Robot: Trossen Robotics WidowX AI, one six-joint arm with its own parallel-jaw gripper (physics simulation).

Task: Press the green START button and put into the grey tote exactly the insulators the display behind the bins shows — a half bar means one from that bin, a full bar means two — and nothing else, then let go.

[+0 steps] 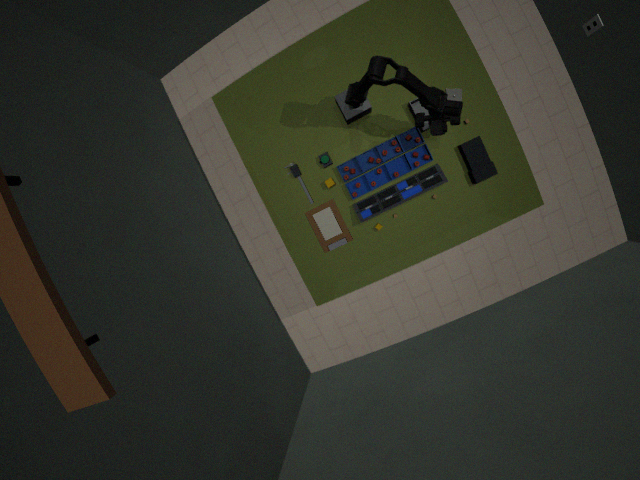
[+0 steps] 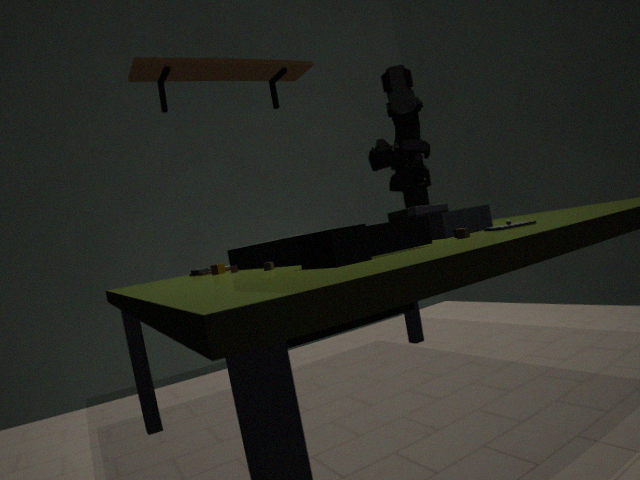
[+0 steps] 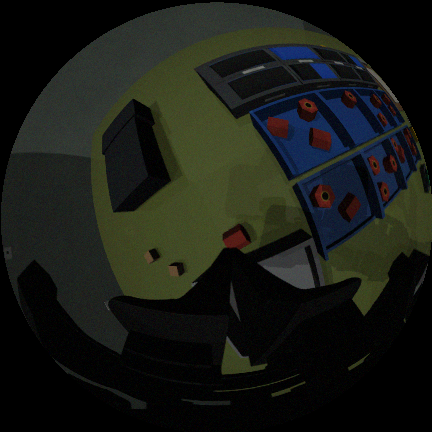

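Where they show: gripper, between the fingertips: (image 2: 408,202) (image 3: 228,253); arm's base, origin of its link: (image 1: 354,101) (image 2: 418,207).
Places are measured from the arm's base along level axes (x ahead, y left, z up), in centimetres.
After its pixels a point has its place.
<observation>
My gripper (image 1: 438,126) {x 23.5, y 33.3, z 0.4 cm} (image 3: 228,253) {x 23.5, y 33.3, z 0.4 cm} is shut with nothing between the fingers. It hangs low over the table at the right end of the blue bins (image 1: 385,162) (image 3: 322,160). A red insulator (image 3: 236,236) {x 23.6, y 34.2, z -6.1 cm} lies loose on the green table just beyond the fingertips, outside the bins. Several red insulators lie in the bins. The dark grey tote (image 1: 477,159) {x 42.2, y 47.9, z -3.2 cm} (image 3: 132,160) {x 37.1, y 44.6, z -3.2 cm} stands to the right of the bins, apart from the gripper. The display (image 1: 400,190) (image 3: 257,80) behind the bins shows some blue bars. The green START button (image 1: 325,159) {x 21.2, y -21.5, z -4.3 cm} stands left of the bins.
Two small tan cubes (image 3: 151,255) {x 23.3, y 48.5, z -6.8 cm} (image 3: 176,268) {x 20.8, y 44.2, z -6.8 cm} lie on the table near the fingers. A light grey flat piece (image 3: 289,261) {x 18.7, y 29.1, z -7.8 cm} shows beside the fingers. A clipboard (image 1: 329,225) {x 53.2, y -29.6, z -7.2 cm}, a yellow cube (image 1: 330,182) {x 32.7, y -22.4, z -4.5 cm} and a hand tool (image 1: 301,181) {x 27.4, y -37.0, z -8.0 cm} lie left of the bins.
</observation>
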